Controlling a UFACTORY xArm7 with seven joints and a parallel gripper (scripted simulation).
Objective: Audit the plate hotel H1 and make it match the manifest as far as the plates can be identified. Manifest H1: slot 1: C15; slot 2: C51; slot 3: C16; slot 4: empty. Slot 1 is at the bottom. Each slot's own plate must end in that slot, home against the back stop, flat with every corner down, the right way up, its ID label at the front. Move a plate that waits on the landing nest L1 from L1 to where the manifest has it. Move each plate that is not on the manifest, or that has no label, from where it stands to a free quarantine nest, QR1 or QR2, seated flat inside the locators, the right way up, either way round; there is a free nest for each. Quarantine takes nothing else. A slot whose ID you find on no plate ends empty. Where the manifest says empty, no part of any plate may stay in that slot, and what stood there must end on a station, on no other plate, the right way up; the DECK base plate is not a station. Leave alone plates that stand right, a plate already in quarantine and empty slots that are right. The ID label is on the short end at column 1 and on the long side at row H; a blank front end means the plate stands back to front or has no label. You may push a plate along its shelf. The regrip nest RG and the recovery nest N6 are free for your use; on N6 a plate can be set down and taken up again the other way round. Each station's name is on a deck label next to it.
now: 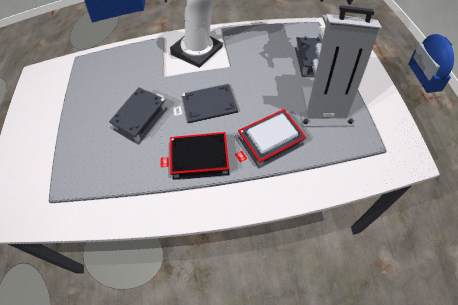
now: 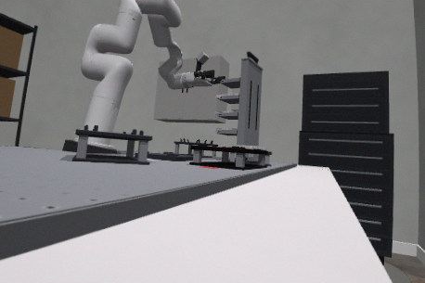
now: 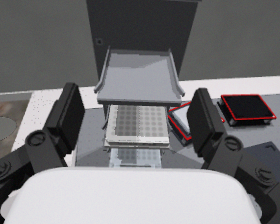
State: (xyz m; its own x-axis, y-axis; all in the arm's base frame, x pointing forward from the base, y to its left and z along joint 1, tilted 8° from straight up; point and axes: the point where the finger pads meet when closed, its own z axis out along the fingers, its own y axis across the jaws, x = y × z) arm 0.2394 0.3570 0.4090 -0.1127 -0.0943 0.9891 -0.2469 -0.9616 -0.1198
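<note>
Right now my hand is 100 mm above the plate labelled C16, 90 mm short of it and 30 mm to the left of it. From my hand the other things lie so: RG label (360 mm below, 190 mm behind, 40 mm to the left); then H1 label (360 mm below, 80 mm to the left, 60 mm ahead); then white plate (320 mm below, 260 mm to the right, 210 mm ahead).
</note>
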